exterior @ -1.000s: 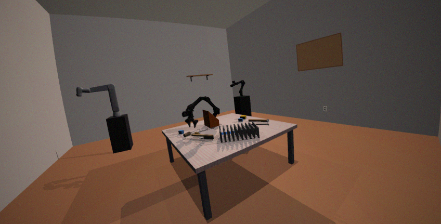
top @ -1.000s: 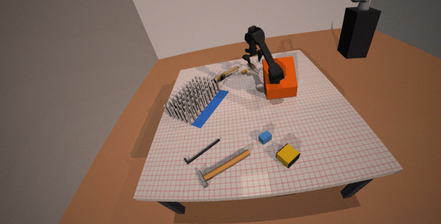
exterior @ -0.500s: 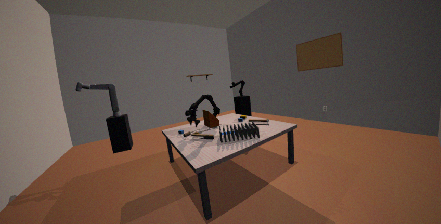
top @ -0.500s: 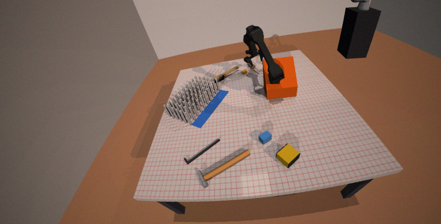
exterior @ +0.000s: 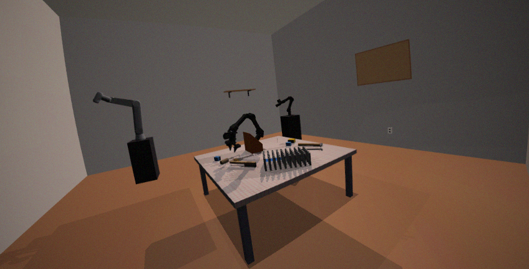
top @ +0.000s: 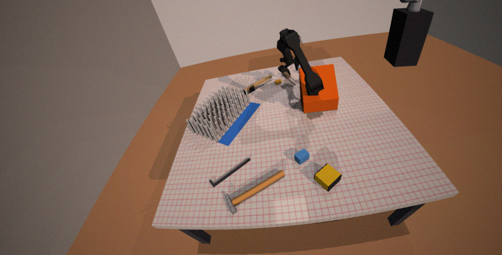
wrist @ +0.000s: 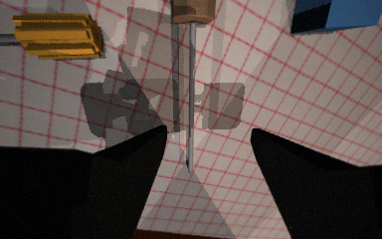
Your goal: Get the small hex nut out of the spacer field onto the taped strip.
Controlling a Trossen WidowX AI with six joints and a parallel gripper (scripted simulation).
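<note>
Right now the thin wire tool is 1 cm ahead of my gripper tip, 2 cm to the right of it and 7 cm below it. The rest, counted from my gripper tip: yellow block: 11 cm behind, 81 cm to the left, 6 cm below; blue taped strip: 35 cm ahead, 41 cm to the left, 8 cm below; yellow piece: 13 cm ahead, 7 cm below.
</note>
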